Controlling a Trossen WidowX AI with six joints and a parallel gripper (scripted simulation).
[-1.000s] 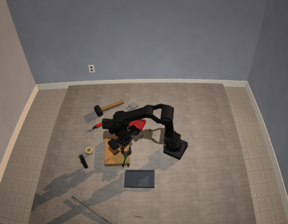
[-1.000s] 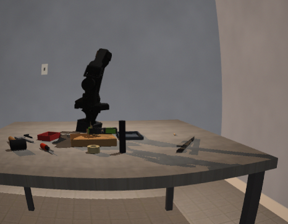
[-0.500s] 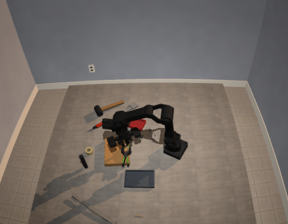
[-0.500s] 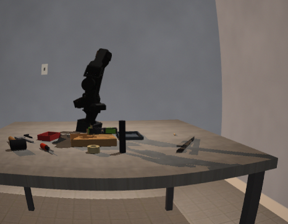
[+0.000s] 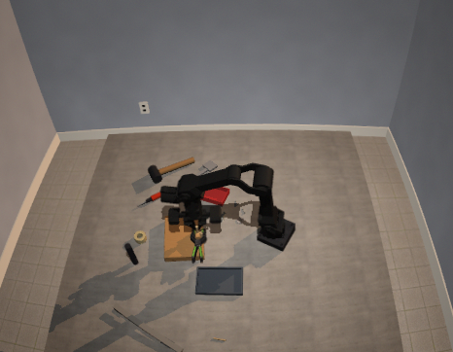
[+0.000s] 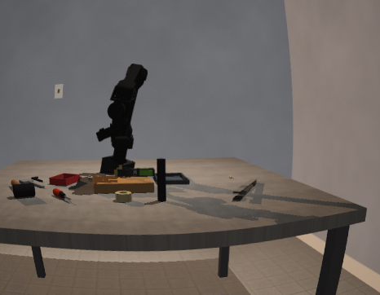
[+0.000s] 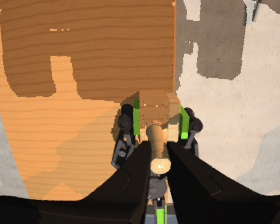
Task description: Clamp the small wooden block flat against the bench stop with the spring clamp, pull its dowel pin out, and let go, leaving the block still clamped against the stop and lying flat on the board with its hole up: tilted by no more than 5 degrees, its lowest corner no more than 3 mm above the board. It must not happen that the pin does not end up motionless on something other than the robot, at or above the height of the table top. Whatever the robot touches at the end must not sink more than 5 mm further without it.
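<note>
The dowel pin lies 40 mm below my hand. From my hand the other things lie so: wooden board 60 mm ahead, 10 mm to the left, 90 mm below; then bench stop 10 mm behind, 10 mm to the right, 70 mm below; then small wooden block 70 mm below.
</note>
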